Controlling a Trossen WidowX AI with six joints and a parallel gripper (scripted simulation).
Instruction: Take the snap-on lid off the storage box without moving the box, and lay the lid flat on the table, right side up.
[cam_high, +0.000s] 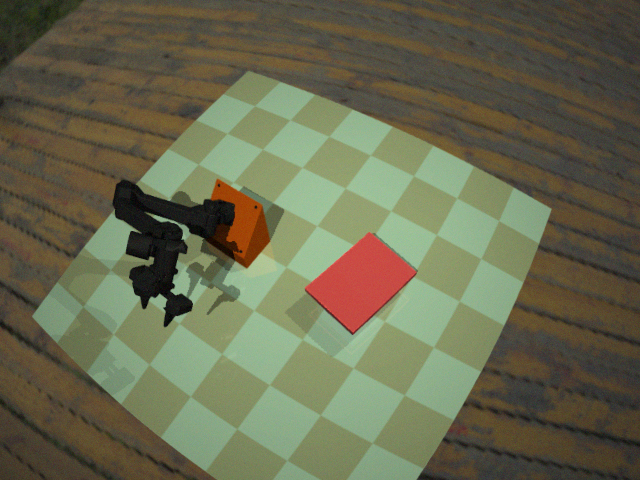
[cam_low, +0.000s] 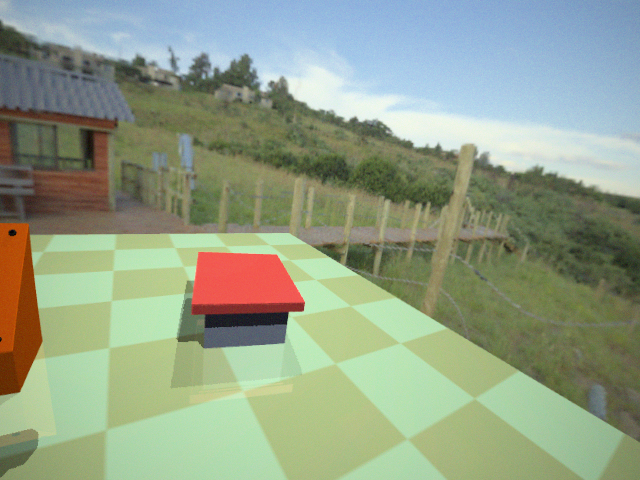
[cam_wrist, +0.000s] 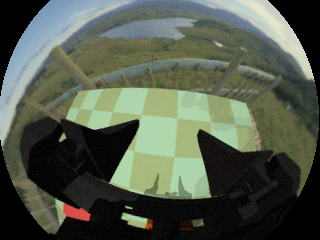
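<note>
The red lid lies 39 cm ahead of my gripper tip, 38 cm to the left of it and 13 cm below it. From my gripper tip the other things lie so: grey-blue storage box: 39 cm ahead, 38 cm to the left, 18 cm below.
</note>
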